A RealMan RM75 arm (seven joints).
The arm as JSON. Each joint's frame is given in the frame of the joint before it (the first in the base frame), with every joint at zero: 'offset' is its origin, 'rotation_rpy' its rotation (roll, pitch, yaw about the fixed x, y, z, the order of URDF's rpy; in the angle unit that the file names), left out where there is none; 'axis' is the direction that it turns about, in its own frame. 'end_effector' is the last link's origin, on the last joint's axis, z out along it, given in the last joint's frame.
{
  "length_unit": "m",
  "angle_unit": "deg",
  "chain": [
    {
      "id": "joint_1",
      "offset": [
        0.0,
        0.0,
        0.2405
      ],
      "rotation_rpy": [
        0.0,
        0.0,
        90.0
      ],
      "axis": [
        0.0,
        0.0,
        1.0
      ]
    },
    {
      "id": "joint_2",
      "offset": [
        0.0,
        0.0,
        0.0
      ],
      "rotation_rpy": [
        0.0,
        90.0,
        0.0
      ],
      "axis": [
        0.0,
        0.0,
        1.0
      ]
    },
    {
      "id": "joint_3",
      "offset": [
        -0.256,
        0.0,
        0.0
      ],
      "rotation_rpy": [
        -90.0,
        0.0,
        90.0
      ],
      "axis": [
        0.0,
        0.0,
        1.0
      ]
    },
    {
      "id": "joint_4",
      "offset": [
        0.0,
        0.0,
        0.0
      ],
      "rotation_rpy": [
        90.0,
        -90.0,
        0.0
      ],
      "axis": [
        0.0,
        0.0,
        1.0
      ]
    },
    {
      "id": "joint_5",
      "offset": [
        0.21,
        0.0,
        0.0
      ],
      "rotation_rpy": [
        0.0,
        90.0,
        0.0
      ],
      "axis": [
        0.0,
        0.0,
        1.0
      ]
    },
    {
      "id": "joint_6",
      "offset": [
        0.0,
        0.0,
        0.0
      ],
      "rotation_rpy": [
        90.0,
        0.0,
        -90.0
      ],
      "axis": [
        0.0,
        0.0,
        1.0
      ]
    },
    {
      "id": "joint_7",
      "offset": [
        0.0,
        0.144,
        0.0
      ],
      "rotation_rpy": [
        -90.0,
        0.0,
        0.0
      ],
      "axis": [
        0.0,
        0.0,
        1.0
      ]
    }
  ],
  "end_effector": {
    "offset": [
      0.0,
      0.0,
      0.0
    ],
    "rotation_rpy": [
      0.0,
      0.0,
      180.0
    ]
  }
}
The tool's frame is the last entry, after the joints.
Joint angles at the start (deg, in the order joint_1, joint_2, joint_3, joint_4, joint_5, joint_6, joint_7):
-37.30 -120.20 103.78 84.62 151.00 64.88 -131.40
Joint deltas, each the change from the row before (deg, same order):
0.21 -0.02 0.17 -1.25 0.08 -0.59 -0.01
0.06 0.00 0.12 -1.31 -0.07 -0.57 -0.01
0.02 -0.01 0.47 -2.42 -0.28 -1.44 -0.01
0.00 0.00 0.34 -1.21 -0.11 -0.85 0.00
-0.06 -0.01 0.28 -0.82 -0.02 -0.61 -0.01
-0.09 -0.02 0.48 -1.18 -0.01 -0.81 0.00
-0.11 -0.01 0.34 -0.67 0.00 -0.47 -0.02
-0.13 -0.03 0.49 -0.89 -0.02 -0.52 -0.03
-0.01 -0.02 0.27 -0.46 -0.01 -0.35 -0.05
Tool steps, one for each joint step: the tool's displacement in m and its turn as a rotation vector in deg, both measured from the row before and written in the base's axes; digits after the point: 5 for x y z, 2 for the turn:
-0.00610 0.00094 -0.00263 -0.04 0.36 0.86
-0.00547 0.00105 -0.00259 -0.11 0.28 0.84
-0.00865 0.00149 -0.00562 -0.21 0.30 1.17
-0.00415 0.00063 -0.00300 -0.07 0.17 0.44
-0.00242 0.00045 -0.00215 -0.03 0.15 0.19
-0.00362 0.00029 -0.00333 -0.13 0.33 0.24
-0.00170 0.00009 -0.00207 -0.10 0.21 0.05
-0.00248 -0.00030 -0.00297 -0.24 0.34 0.13
-0.00148 -0.00021 -0.00158 -0.07 0.12 0.10

